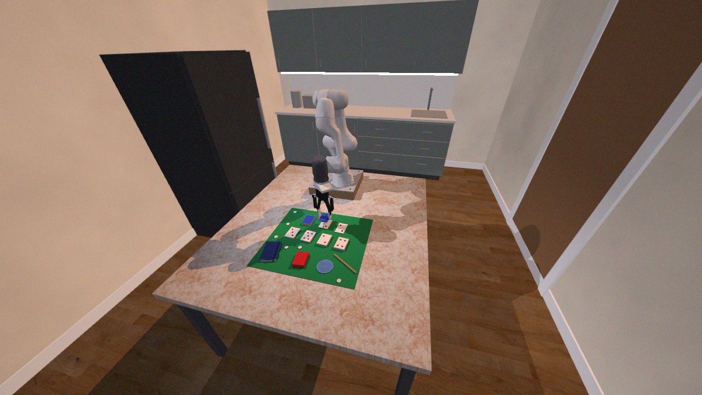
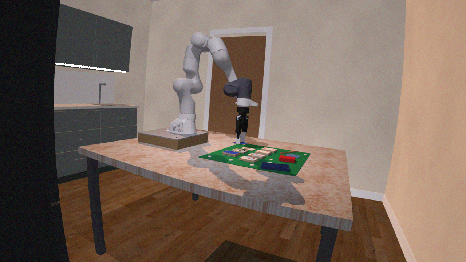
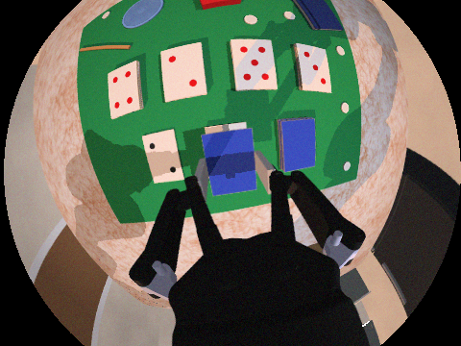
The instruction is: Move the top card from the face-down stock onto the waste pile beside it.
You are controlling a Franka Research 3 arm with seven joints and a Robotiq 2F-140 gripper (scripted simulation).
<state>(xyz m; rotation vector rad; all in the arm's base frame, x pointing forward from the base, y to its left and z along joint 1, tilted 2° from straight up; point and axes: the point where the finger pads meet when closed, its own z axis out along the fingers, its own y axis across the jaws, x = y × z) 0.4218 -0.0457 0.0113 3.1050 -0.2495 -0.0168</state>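
Right now the black-pip card is 11 cm to the left of my hand, 8 cm below it and 3 cm ahead of it. Round my hand: green mat (15 cm ahead, 10 cm below, 2 cm to the right); then wooden stick (31 cm ahead, 18 cm to the left, 8 cm below); then red box (31 cm ahead, 8 cm below, 7 cm to the right).
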